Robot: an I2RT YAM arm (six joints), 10 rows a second.
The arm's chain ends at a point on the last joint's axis. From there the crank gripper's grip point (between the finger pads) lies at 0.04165 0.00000 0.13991 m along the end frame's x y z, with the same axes.
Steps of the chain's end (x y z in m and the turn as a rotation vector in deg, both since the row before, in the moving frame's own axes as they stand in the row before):
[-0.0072 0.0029 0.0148 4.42 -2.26 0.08]
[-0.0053 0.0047 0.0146 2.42 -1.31 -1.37]
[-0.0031 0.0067 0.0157 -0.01 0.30 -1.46]
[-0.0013 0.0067 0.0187 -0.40 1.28 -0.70]
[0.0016 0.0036 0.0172 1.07 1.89 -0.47]
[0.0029 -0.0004 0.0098 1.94 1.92 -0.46]
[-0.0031 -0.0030 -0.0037 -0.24 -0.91 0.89]
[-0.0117 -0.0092 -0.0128 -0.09 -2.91 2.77]
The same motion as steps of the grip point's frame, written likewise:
[-0.0127 -0.0079 0.0159 4.42 -2.26 0.08]
[-0.0086 -0.0022 0.0154 2.42 -1.31 -1.37]
[-0.0024 0.0057 0.0155 -0.01 0.30 -1.46]
[0.0018 0.0071 0.0177 -0.40 1.28 -0.70]
[0.0062 0.0006 0.0157 1.07 1.89 -0.47]
[0.0075 -0.0055 0.0082 1.94 1.92 -0.46]
[-0.0053 -0.0018 -0.0031 -0.24 -0.91 0.89]
[-0.0189 -0.0071 -0.0109 -0.09 -2.91 2.77]

